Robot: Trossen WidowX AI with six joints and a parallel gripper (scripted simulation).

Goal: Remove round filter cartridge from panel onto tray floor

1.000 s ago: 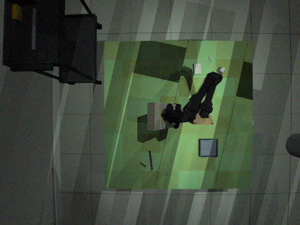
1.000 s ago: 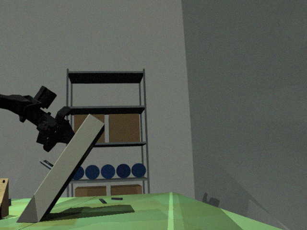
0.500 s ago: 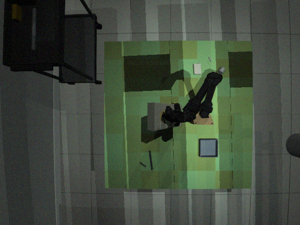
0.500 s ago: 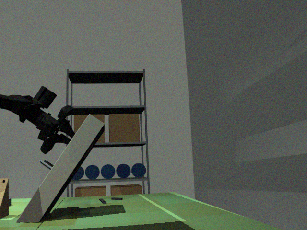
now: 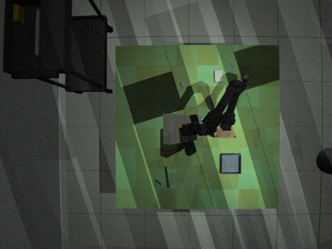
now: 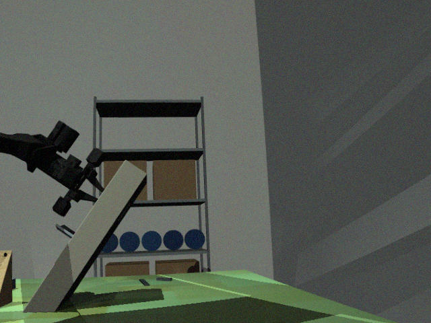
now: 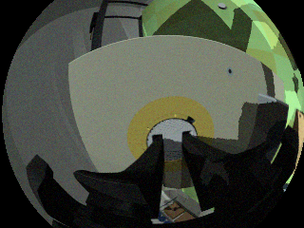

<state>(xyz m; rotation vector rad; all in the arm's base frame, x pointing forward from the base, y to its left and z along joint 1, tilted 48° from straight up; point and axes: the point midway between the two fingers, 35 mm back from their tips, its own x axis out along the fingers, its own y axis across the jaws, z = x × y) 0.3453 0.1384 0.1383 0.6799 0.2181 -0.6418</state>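
Right now the round filter cartridge is 1 cm below my gripper tip and 1 cm ahead of it. From my gripper tip the other things lie so: white block: 39 cm to the right, 33 cm behind, 24 cm below; grey tray: 41 cm behind, 30 cm to the left, 24 cm below; grey service panel: 8 cm below, 4 cm behind.
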